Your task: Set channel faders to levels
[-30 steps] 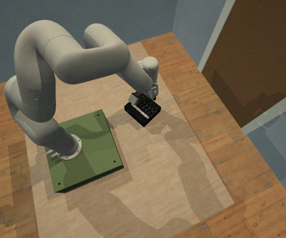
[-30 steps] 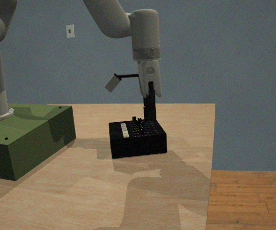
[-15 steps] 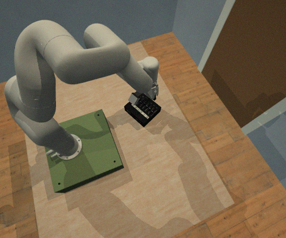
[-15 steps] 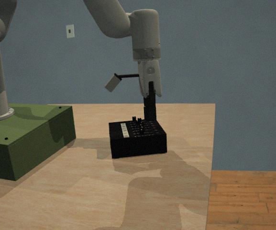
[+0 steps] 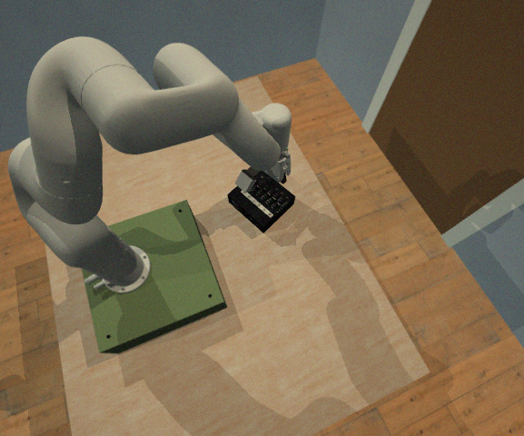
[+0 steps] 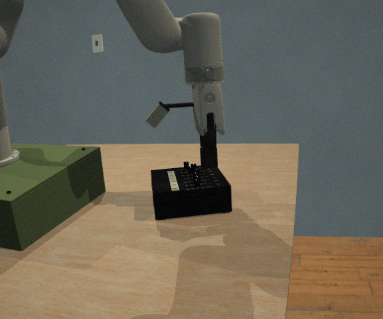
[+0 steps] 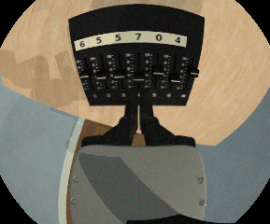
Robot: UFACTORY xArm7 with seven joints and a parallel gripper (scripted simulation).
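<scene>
Now: hand 30 mm past the fader cap, 10 mm to the left of it and 30 mm above it. Also, from my hand: master fader (50 mm behind, 60 mm to the left, 30 mm below).
</scene>
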